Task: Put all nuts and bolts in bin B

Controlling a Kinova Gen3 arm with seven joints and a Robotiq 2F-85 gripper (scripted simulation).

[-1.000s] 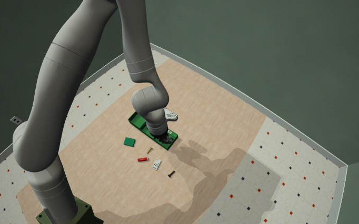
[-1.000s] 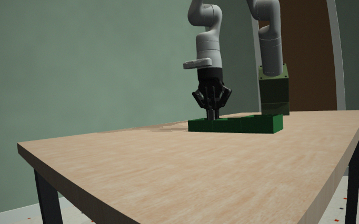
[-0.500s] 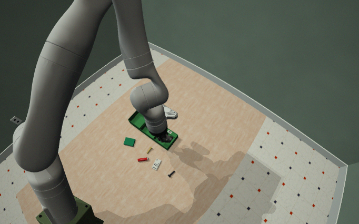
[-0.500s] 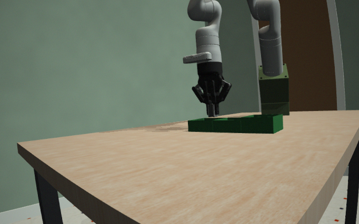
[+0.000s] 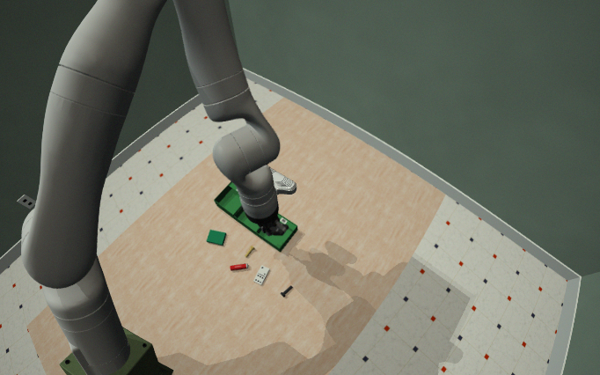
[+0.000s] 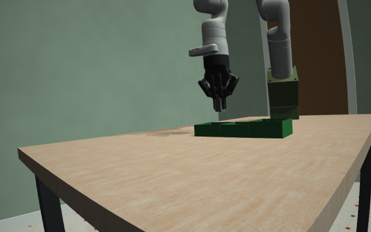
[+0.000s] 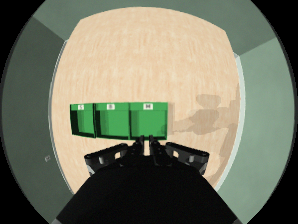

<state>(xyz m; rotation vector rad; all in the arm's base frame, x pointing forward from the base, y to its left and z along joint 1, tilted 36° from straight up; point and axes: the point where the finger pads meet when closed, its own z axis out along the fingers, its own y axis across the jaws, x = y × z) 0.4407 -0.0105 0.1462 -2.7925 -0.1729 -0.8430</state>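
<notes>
Now: hand 1 cm short of the green bin, 8 cm to the right of it and 6 cm above it. The rest, counted from my hand: brass bolt 6 cm behind, 1 cm to the left, 8 cm below; then white domino 9 cm behind, 6 cm to the right, 8 cm below; then red cylinder 12 cm behind, 8 cm below.
</notes>
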